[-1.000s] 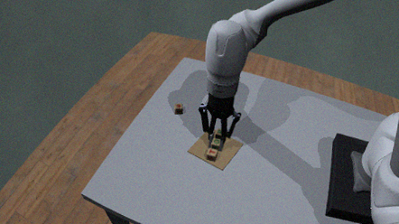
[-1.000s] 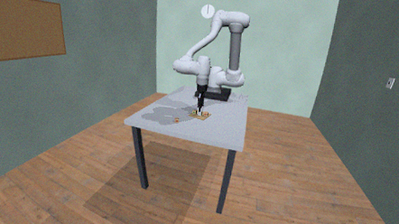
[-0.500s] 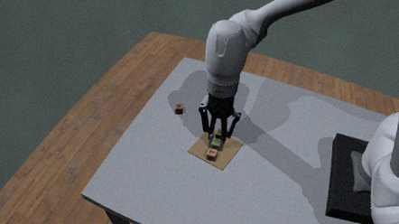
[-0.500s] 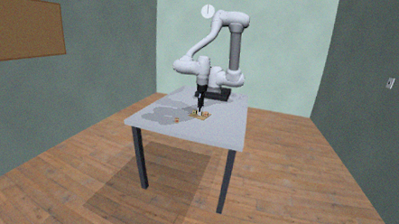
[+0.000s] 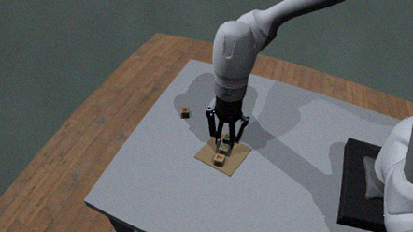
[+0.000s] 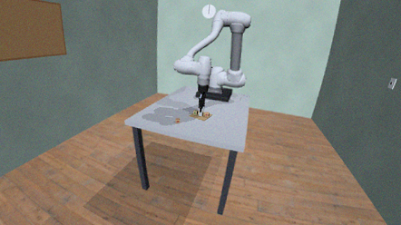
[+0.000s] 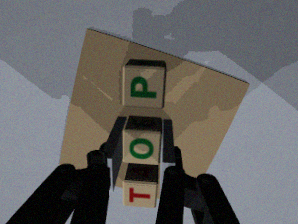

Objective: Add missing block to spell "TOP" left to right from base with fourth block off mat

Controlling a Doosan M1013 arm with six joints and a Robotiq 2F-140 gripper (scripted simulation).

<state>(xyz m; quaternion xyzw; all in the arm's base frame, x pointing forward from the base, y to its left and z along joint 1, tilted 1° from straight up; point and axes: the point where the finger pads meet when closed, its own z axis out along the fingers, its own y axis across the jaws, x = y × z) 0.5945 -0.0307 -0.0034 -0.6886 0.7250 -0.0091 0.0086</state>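
Now: hand 40 mm above the tan mat.
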